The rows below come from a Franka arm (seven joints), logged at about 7 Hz.
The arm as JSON. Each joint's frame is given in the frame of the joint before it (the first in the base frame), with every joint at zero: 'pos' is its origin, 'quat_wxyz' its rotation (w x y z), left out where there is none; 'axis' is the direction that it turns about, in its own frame. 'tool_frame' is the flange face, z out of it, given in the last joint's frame.
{
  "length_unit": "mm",
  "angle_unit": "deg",
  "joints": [
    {
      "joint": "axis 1",
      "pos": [
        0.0,
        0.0,
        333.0
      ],
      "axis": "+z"
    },
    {
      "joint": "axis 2",
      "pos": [
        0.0,
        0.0,
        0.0
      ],
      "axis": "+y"
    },
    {
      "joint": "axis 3",
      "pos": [
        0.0,
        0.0,
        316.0
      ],
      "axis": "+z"
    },
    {
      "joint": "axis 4",
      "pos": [
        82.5,
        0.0,
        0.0
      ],
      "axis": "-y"
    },
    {
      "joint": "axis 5",
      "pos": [
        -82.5,
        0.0,
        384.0
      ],
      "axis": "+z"
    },
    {
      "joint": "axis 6",
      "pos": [
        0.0,
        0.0,
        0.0
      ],
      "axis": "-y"
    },
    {
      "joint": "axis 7",
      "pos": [
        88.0,
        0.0,
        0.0
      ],
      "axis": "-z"
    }
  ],
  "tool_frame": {
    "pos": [
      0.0,
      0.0,
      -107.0
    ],
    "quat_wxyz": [
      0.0,
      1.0,
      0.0,
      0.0
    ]
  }
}
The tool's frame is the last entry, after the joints.
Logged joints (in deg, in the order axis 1, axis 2, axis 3, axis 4, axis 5, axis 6, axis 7), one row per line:
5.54 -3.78 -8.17 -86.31 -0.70 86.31 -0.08
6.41 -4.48 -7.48 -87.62 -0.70 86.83 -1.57
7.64 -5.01 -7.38 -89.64 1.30 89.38 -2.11
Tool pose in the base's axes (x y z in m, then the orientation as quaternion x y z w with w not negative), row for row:
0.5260 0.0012 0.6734 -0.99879 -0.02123 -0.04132 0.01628
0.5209 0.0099 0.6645 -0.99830 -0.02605 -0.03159 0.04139
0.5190 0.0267 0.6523 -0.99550 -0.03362 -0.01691 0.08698
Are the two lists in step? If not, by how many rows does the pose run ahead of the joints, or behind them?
The pose runs 2 rows ahead of the joints: the pose in row i belongs to the joints in row i + 2.
